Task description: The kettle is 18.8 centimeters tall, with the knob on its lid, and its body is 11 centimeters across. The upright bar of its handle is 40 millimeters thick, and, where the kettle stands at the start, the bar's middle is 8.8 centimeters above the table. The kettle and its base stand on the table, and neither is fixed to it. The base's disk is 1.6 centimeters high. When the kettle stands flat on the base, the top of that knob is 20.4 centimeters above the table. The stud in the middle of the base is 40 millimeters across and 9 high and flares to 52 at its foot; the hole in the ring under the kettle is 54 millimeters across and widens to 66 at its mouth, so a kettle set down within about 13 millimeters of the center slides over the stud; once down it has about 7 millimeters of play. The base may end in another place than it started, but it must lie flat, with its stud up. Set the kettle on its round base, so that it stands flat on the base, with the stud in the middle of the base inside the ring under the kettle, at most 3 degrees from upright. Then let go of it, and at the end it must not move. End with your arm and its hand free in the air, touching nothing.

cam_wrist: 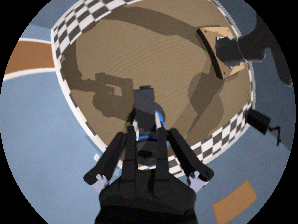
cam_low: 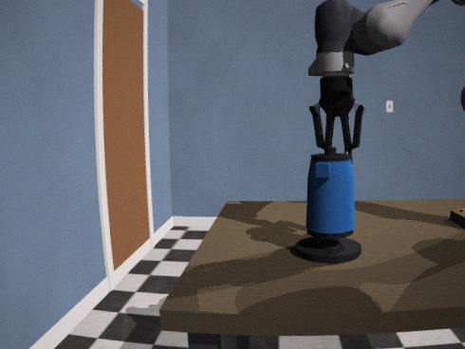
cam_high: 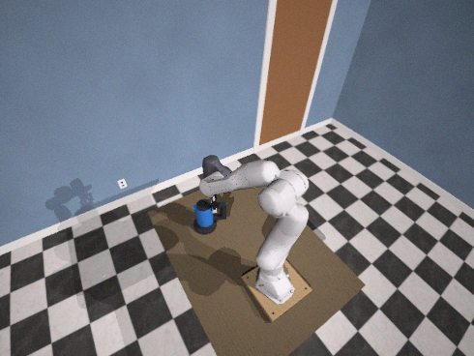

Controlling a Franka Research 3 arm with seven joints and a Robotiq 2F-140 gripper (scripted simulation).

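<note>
Right now the blue kettle is 50 mm below my hand, 20 mm to the left of it and 10 mm ahead of it. From my hand the other things lie so: round black base 180 mm below, 60 mm to the left, 30 mm ahead.
</note>
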